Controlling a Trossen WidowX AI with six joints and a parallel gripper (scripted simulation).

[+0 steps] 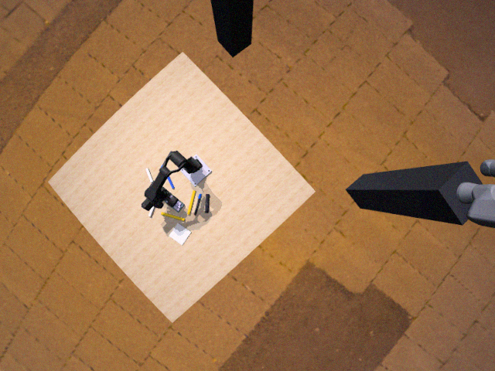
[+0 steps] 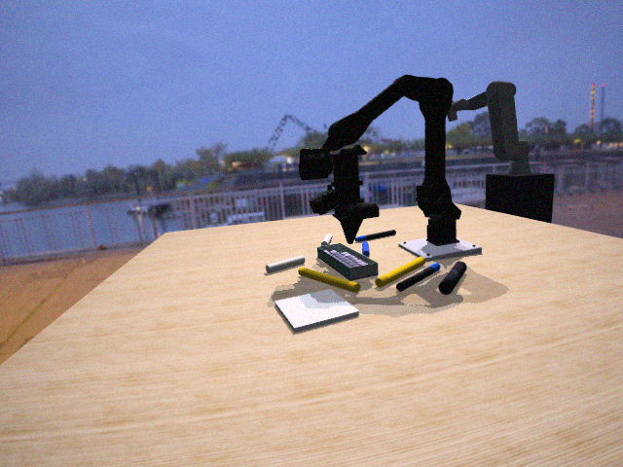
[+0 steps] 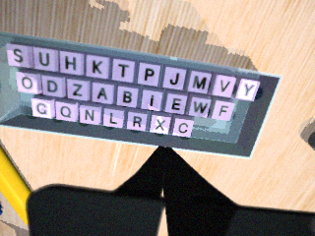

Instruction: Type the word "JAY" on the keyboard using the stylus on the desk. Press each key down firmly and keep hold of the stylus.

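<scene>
The blue stylus lies 6 cm behind my gripper tip, 9 cm to the right of it and 3 cm below it. Round my gripper tip: white flat pad (12 cm ahead, 24 cm to the left, 4 cm below); grey stylus tip (7 cm behind, 12 cm to the right, 3 cm below); black cylinder (15 cm behind, 20 cm to the left, 3 cm below).
</scene>
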